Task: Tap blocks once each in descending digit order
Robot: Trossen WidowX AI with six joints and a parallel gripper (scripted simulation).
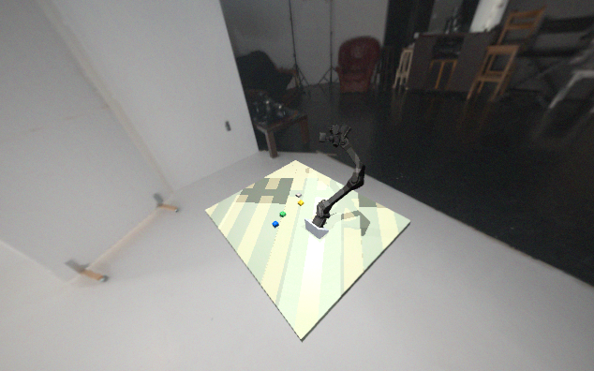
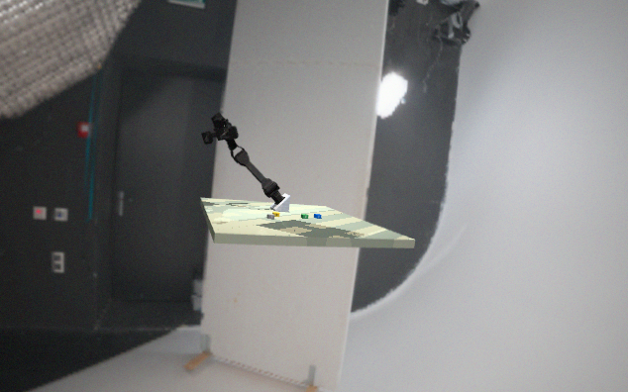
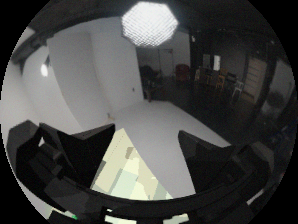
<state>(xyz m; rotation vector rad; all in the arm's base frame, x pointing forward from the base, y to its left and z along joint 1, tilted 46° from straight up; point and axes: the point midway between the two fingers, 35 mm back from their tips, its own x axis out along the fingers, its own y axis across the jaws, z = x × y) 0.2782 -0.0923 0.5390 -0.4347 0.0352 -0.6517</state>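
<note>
Now: the yellow block 370 mm to the left of my gripper tip, 350 mm below it and 40 mm behind it. The rest, counted from my gripper tip: grey-white block 350 mm below, 320 mm to the left, 30 mm ahead; then green block 530 mm to the left, 350 mm below, 30 mm behind; then blue block 620 mm to the left, 350 mm below, 60 mm behind.
</note>
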